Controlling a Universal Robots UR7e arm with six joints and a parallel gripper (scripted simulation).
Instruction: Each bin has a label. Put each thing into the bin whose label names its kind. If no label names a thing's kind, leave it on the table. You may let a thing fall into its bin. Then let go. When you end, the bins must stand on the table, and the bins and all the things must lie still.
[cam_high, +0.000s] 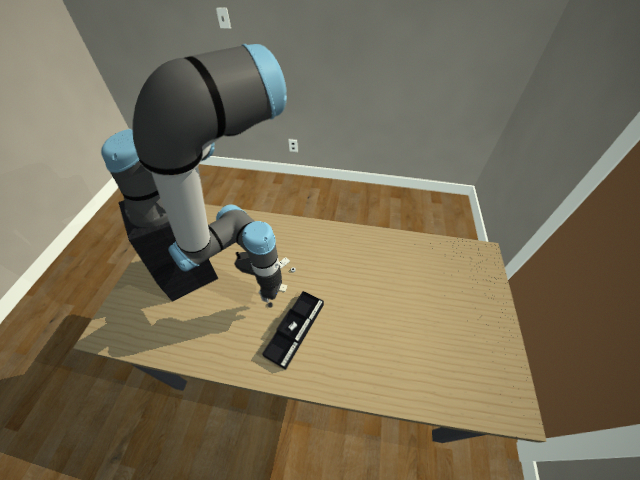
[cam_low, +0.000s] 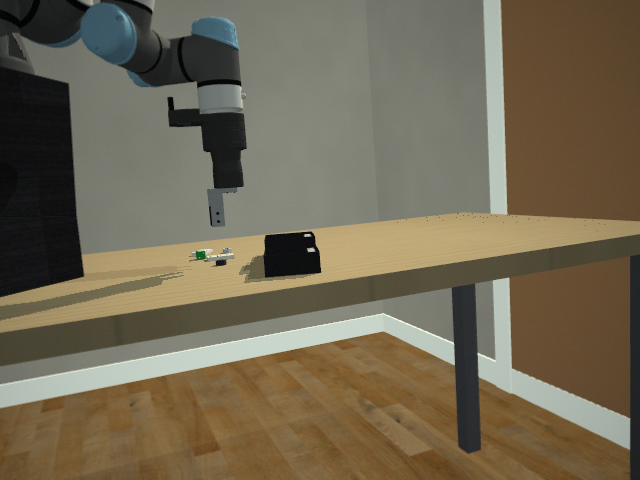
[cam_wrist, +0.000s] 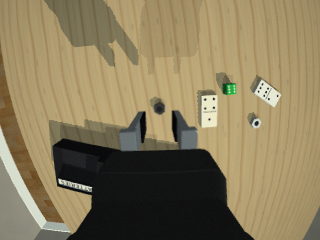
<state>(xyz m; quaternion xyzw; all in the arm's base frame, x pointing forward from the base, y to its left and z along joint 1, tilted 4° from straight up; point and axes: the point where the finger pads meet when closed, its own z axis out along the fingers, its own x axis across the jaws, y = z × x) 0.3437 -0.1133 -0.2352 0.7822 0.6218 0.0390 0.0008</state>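
The black piece is 8 cm below my hand. The rest, counted from my hand: metal nut 15 cm to the left, 8 cm below, 6 cm ahead; cream plate 8 cm below, 7 cm to the left, 2 cm ahead; green die 11 cm to the left, 8 cm below.
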